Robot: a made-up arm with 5 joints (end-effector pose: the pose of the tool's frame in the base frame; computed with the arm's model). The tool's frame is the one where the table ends.
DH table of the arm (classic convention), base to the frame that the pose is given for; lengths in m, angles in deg. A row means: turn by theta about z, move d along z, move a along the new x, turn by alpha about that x. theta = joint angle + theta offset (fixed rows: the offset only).
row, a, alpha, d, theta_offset
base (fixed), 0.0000, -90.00, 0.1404, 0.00
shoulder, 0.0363, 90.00, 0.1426, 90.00
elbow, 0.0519, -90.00, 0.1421, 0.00
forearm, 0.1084, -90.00, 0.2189, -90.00
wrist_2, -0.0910, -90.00, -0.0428, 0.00
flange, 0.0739, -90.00, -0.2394, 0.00
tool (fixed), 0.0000, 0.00, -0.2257, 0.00
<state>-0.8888 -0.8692 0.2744 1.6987 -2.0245</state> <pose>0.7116 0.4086 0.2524 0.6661 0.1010 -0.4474 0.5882</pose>
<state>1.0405 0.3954 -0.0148 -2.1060 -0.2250</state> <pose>-0.1733 0.2719 -0.0572 0.4210 0.1472 0.7454 0.4954</pose>
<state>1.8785 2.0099 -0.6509 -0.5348 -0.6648</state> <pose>0.3379 0.2648 -0.0959 0.5246 0.4253 -0.5177 0.5253</pose>
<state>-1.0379 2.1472 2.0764 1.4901 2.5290</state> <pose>-0.2767 0.4074 0.5486 0.3025 -0.8034 0.2547 0.4451</pose>
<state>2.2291 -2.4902 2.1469 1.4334 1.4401</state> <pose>0.1634 -0.1911 -0.0061 0.5659 0.2444 -0.6972 0.3661</pose>
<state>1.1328 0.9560 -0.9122 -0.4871 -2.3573</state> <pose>0.0291 0.4516 0.3117 0.2533 0.8931 0.1725 0.3293</pose>
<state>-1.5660 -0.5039 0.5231 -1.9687 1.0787</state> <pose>0.1319 0.3843 0.1373 -0.1063 -0.4705 0.7397 0.4692</pose>
